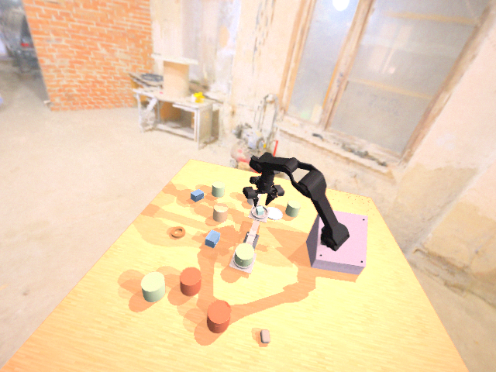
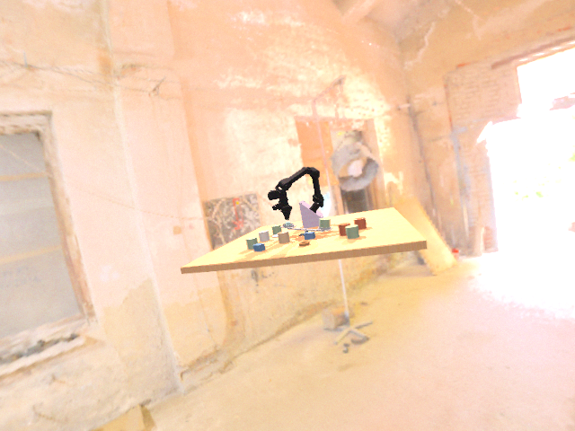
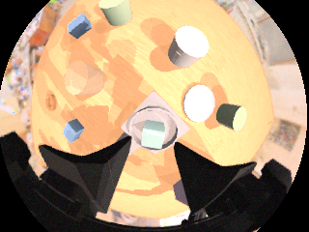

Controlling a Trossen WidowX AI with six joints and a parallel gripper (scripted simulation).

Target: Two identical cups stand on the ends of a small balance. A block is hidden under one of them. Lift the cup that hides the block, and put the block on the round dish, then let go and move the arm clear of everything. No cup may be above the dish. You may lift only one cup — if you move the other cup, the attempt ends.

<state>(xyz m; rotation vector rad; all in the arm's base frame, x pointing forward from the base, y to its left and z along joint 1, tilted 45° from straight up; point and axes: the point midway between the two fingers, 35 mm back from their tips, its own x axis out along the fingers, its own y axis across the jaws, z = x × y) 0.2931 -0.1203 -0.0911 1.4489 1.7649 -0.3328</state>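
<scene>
Now: the pale teal block 3 cm below my gripper tip. Also, from my gripper tip: round white dish 9 cm behind, 10 cm to the right, 11 cm below; small balance 2 cm ahead, 12 cm to the left, 9 cm below.
</scene>
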